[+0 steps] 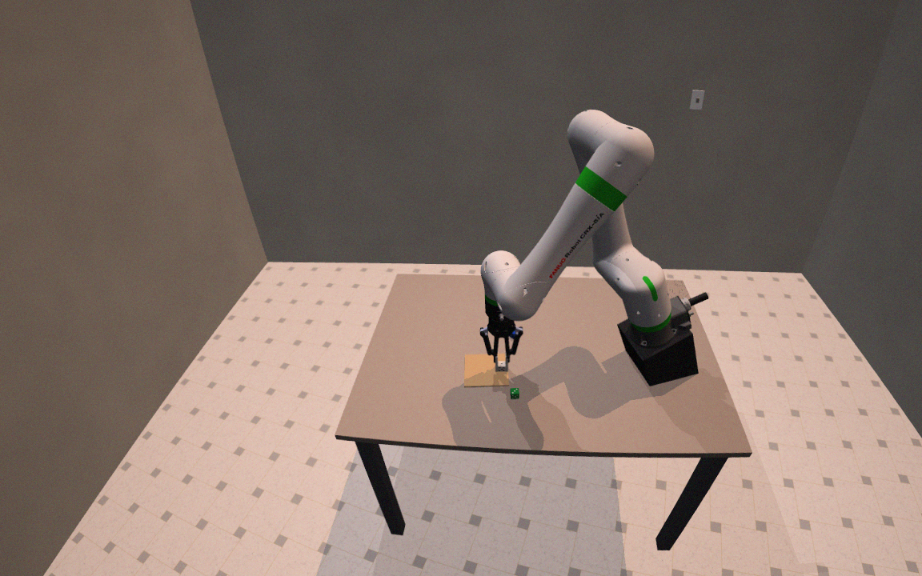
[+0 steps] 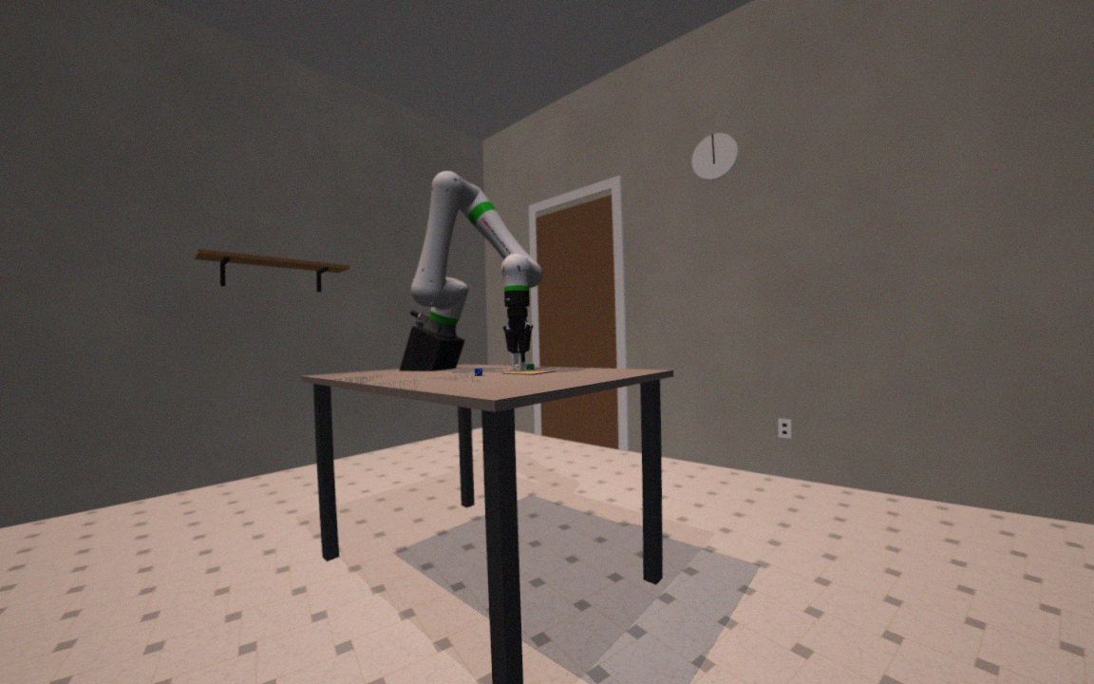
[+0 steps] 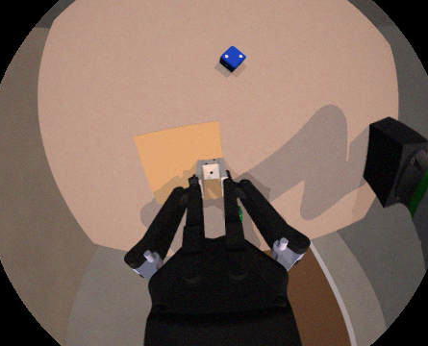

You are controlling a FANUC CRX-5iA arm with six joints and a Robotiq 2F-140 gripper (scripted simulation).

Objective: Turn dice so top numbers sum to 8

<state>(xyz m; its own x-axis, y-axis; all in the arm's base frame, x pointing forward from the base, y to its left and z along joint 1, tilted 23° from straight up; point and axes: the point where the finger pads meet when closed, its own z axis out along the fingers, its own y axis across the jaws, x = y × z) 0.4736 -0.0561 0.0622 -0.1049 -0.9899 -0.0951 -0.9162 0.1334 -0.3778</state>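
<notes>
My gripper is now 20 mm above the white die. Also, from my hand: mat (50 mm ahead, 10 mm to the right, 40 mm below); then green die (20 mm behind, 110 mm to the left, 30 mm below); then blue die (60 mm behind, 150 mm to the right, 30 mm below).
</notes>
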